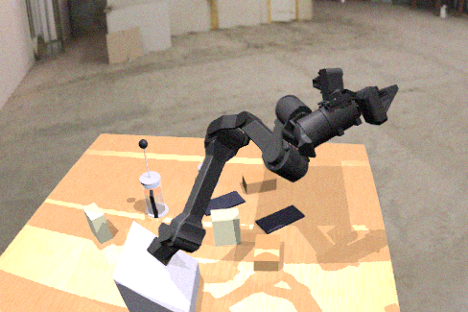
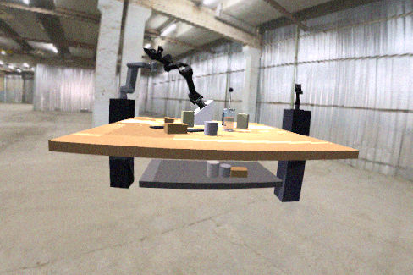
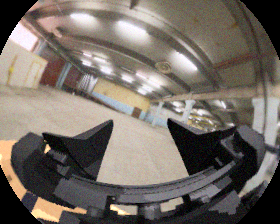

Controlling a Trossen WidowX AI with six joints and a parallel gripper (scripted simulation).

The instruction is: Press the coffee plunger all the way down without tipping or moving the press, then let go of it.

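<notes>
Right now my gripper tip is 640 mm to the right of the coffee press, 440 mm above it and 200 mm short of it.
</notes>
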